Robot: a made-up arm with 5 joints.
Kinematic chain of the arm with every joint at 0, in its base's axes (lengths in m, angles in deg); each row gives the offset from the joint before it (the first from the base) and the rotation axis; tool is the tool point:
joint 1: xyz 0 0 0.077 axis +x
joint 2: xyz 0.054 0 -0.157 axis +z
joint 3: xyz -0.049 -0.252 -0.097 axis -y
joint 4: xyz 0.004 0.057 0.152 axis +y
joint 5: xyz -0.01 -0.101 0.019 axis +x
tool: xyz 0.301 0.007 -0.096
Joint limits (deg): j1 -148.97..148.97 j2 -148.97..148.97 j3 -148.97..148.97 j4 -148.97..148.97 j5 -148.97..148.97
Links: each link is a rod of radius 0.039 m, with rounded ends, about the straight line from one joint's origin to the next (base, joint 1, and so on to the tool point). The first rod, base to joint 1, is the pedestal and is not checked.
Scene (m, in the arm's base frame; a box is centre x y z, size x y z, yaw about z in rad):
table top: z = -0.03
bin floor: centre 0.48 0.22 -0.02 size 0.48 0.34 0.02 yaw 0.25
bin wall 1: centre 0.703 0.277 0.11 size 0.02 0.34 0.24 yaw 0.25
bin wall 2: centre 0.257 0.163 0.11 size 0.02 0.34 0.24 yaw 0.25
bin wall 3: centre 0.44 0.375 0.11 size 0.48 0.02 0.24 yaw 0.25
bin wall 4: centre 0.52 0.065 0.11 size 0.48 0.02 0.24 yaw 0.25
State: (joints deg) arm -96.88 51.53 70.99 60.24 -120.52
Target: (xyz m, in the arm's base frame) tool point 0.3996 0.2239 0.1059
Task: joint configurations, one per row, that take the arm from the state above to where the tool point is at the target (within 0.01 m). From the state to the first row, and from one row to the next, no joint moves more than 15 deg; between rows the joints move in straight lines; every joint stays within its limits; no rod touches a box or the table.
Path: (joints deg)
1: -94.14 44.26 73.18 65.42 -105.63
2: -91.40 36.99 75.36 70.60 -90.73
3: -88.66 29.72 77.55 75.78 -75.84
4: -85.92 22.45 79.74 80.96 -60.95
5: -91.78 31.34 82.12 67.68 -69.82
6: -97.63 40.22 84.51 54.41 -78.68
7: -103.49 49.11 86.90 41.13 -87.55
8: -109.34 57.99 89.29 27.85 -96.42
9: -115.20 66.88 91.68 14.58 -105.28
10: -121.05 75.77 94.06 1.30 -114.15
11: -126.90 84.65 96.45 -11.98 -123.02
12: -137.94 81.20 83.67 -3.37 -122.21
13: -148.97 77.75 70.89 5.24 -121.40

